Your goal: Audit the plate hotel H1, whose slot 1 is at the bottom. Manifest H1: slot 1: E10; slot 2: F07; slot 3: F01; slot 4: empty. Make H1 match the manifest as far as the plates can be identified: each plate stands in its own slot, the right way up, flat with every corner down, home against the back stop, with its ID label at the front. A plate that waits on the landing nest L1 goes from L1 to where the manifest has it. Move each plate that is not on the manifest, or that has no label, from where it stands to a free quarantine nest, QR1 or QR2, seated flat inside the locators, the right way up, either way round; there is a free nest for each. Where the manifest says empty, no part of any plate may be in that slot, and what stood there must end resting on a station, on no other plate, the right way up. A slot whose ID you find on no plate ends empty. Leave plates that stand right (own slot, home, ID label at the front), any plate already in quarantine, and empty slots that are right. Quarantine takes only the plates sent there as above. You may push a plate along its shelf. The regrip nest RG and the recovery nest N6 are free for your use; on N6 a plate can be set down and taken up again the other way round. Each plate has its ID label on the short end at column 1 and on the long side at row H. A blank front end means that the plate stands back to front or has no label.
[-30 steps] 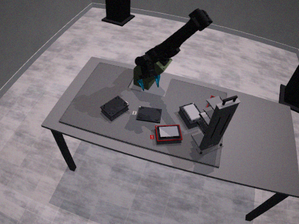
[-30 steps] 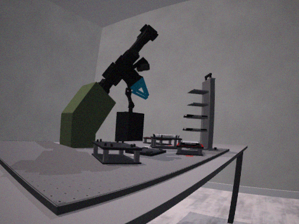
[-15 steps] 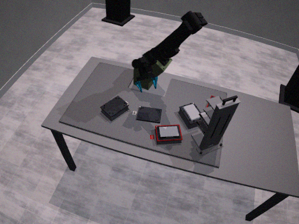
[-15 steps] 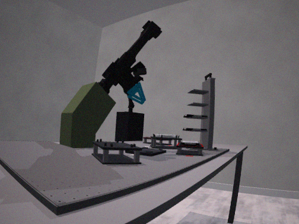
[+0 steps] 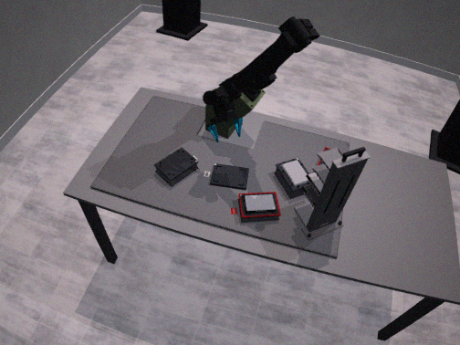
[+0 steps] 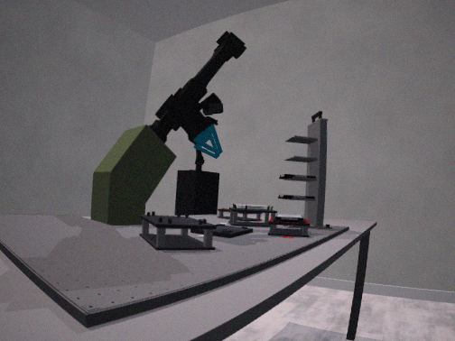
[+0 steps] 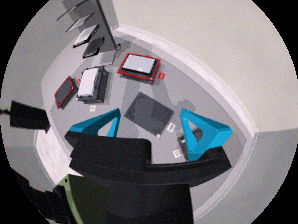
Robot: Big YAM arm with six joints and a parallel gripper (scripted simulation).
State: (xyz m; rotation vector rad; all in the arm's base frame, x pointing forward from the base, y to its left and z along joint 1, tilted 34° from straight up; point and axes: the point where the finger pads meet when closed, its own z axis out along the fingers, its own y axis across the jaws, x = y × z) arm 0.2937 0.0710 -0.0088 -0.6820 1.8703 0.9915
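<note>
Right now my hand is 100 mm past the white-topped plate, 300 mm to the right of it and 160 mm above it. Also, from my hand: plate hotel H1 (60 mm ahead, 490 mm to the left, 20 mm below); then red-framed nest (290 mm behind, 430 mm to the left, 190 mm below).
</note>
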